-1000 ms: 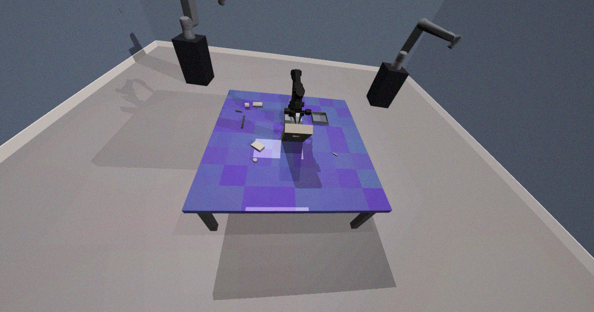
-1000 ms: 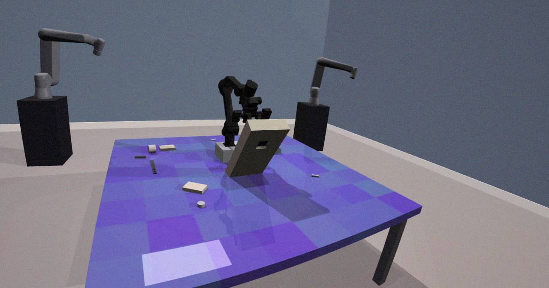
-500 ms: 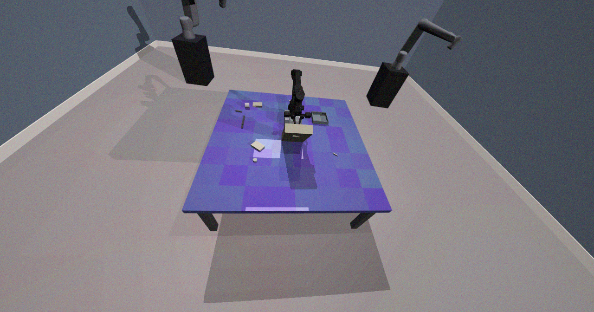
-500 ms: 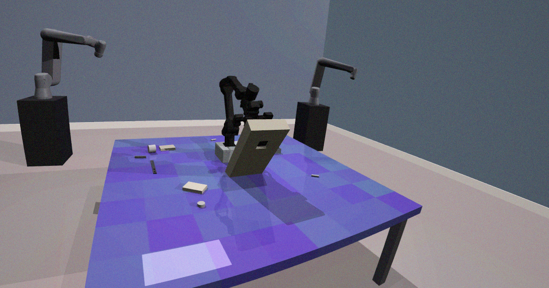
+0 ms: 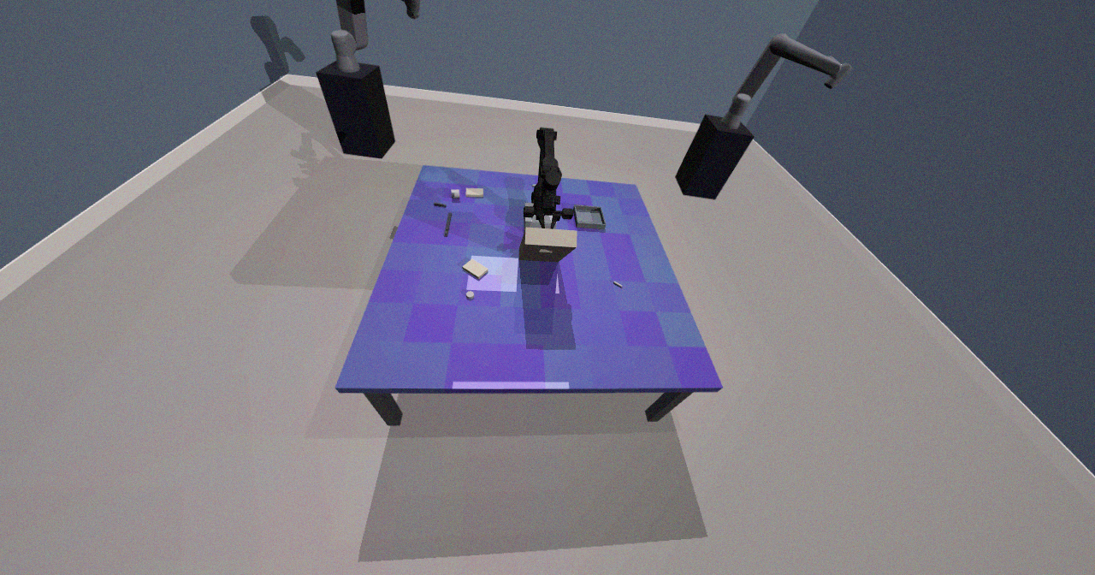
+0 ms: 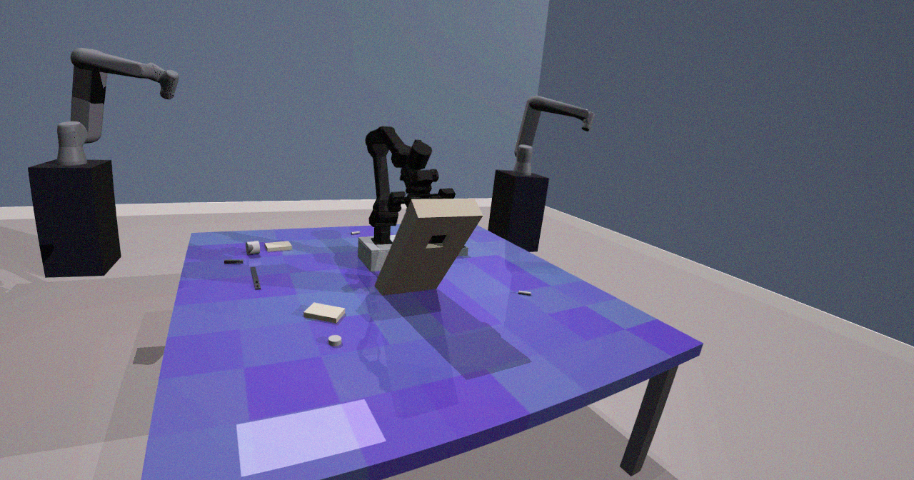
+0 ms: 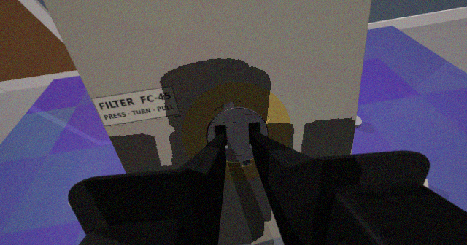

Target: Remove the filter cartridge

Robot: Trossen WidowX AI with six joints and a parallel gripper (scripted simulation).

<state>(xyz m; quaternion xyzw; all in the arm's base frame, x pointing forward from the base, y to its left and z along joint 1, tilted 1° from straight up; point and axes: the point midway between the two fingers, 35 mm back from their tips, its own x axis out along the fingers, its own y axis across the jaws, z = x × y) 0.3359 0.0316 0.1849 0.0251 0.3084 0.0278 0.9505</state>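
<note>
My gripper tip is 20 mm short of the filter cartridge and 10 mm above it. Also, from my gripper tip: tan service panel (80 mm below, 30 mm behind); then dark tray (450 mm behind, 240 mm to the left, 240 mm below); then small disc (270 mm to the right, 240 mm below, 140 mm ahead).
</note>
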